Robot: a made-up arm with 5 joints.
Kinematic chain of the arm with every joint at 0, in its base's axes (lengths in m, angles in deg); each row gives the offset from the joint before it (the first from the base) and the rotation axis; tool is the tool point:
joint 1: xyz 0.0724 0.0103 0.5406 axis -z
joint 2: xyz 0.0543 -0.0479 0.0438 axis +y
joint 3: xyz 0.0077 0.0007 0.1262 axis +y
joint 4: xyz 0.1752 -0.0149 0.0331 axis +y
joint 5: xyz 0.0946 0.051 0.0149 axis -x
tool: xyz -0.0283 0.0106 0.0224
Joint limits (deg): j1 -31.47..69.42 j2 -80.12..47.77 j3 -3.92..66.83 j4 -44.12..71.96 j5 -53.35..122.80
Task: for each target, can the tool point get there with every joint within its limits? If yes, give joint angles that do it. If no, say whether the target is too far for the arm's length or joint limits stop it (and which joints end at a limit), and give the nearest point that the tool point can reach.
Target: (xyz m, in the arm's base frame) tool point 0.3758 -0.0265 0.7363
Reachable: yes | joints 7.53 -0.80 13.95 -11.55 10.13
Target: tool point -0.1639 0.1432 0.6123
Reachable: no: joint limits stop it (at a limit: joint 2, joint 3, joint 4) | nearest point -0.0636 0.0868 0.8190 | short by 0.237 m
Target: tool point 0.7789 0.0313 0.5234
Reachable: no: too far | nearest point 0.4515 0.0216 0.5579 | short by 0.329 m
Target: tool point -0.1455 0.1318 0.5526
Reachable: no: joint limits stop it (at a limit: joint 1, joint 2, joint 3, joint 4) | nearest point 0.1023 0.0440 0.4885 | short by 0.271 m
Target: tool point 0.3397 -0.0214 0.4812
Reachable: yes | joints 7.98 32.72 27.14 38.19 17.26
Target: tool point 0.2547 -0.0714 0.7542
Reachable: yes | joints 22.01 -52.21 43.66 18.30 -16.78
